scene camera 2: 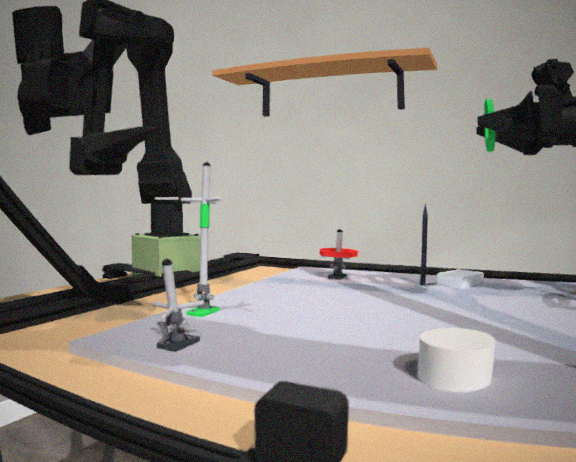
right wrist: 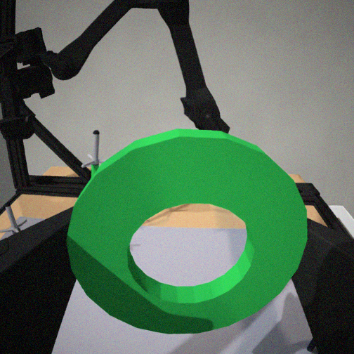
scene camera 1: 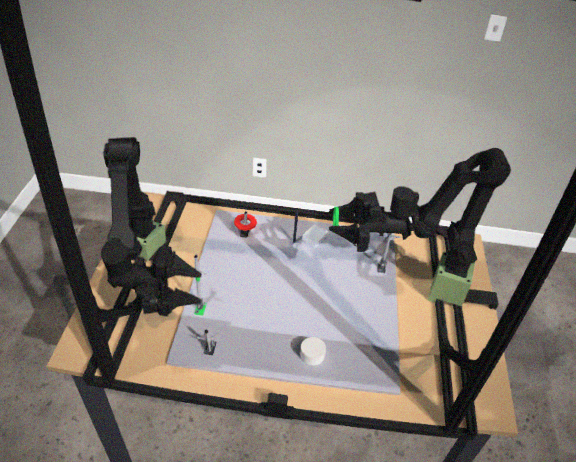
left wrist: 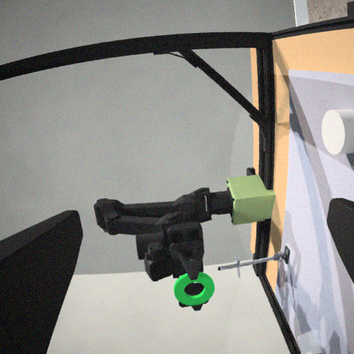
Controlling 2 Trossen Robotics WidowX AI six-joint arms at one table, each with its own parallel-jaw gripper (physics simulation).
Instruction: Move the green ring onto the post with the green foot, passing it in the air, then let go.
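Pixels of known places: left gripper, fingertip midpoint: point(scene camera 2: 159, 81) point(scene camera 1: 201, 288); right gripper, fingertip midpoint: point(scene camera 2: 476, 126) point(scene camera 1: 329, 219); left arm's base, link origin: point(scene camera 2: 166, 235) point(scene camera 1: 141, 229); right arm's base, link origin: point(scene camera 1: 456, 267).
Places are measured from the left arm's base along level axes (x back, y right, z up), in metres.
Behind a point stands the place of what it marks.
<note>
The green ring point(scene camera 1: 336, 216) {x -0.567, y -0.099, z 0.204 m} point(scene camera 2: 489, 107) {x -0.572, y -0.090, z 0.195 m} point(left wrist: 207, 290) point(right wrist: 190, 170) is held upright in the air by my right gripper point(scene camera 1: 333, 220) {x -0.546, y -0.112, z 0.174 m} point(scene camera 2: 480, 125) {x -0.546, y -0.112, z 0.174 m} point(right wrist: 186, 222), which is shut on it. The fingers grip its opposite edges. The tall post with the green foot point(scene camera 1: 200, 310) {x -0.286, y 0.142, z -0.070 m} point(scene camera 2: 204, 250) {x -0.281, y 0.130, z 0.006 m} point(right wrist: 96, 147) stands at the left of the mat, with a green band and thin cross bars. My left gripper point(scene camera 1: 200, 288) {x -0.373, y 0.261, z 0.186 m} is open and empty; in scene camera 2 its finger shows higher than this post. The ring is apart from my left fingers.
A red ring point(scene camera 1: 237, 223) {x -0.234, y -0.183, z -0.023 m} point(scene camera 2: 327, 253) {x -0.251, y -0.170, z -0.027 m} sits on a post at the back. A short dark-footed post point(scene camera 1: 209, 344) {x -0.379, y 0.253, z -0.034 m} point(scene camera 2: 171, 300) {x -0.375, y 0.248, z -0.026 m} stands front left. A dark spike point(scene camera 1: 295, 227) {x -0.410, y -0.233, z -0.007 m} point(scene camera 2: 424, 245) {x -0.411, y -0.233, z -0.006 m}, a white block point(scene camera 2: 460, 279) {x -0.475, y -0.247, z -0.060 m}, a white cylinder point(scene camera 1: 313, 351) {x -0.626, y 0.151, z -0.040 m} point(scene camera 2: 456, 360) {x -0.633, y 0.169, z -0.048 m} and another post point(scene camera 1: 383, 257) {x -0.695, y -0.254, z -0.028 m} point(left wrist: 250, 262) stand around.
</note>
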